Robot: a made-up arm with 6 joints.
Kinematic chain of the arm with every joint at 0, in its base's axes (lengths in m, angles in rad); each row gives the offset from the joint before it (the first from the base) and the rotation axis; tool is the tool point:
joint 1: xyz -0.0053 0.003 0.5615 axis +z
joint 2: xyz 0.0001 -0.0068 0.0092 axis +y
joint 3: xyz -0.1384 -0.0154 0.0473 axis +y
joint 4: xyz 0.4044 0.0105 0.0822 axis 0.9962 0 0.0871
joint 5: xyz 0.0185 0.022 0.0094 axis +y
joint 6: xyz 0.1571 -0.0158 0.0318 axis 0.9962 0 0.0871
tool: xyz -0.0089 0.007 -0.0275
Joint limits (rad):
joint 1: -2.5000..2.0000
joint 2: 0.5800..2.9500
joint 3: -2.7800..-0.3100
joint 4: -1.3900..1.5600
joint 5: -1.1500..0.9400
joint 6: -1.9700..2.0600
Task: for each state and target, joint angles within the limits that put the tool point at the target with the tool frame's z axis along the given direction. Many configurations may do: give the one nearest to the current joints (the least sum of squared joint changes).
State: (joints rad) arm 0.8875 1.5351 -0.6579 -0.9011 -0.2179 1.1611
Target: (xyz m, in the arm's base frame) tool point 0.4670 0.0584 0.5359 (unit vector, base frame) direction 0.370 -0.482 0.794
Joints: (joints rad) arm -0.0845 0.8621 -0.3101 -0.9603 -0.5776 1.4548
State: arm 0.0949 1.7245 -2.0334 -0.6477 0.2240 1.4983
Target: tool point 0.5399 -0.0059 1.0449 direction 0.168 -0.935 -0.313
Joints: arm -0.0478 1.7858 -2.2205 -0.0866 0.1303 2.0376
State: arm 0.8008 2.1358 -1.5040 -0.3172 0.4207 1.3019
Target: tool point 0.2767 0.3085 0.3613 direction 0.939 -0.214 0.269
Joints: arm 0.8880 1.3325 -0.6292 -0.4614 0.9400 1.3944
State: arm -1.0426 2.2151 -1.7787 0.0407 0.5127 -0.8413
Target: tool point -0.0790 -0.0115 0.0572 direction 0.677 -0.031 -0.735
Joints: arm -1.6233 2.9160 -1.1079 -0.5415 0.9245 -0.5569
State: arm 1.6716 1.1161 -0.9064 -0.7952 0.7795 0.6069
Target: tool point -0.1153 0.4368 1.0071 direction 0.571 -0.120 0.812
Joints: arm 1.7979 0.9177 -1.3415 -0.5645 0.2212 1.1059
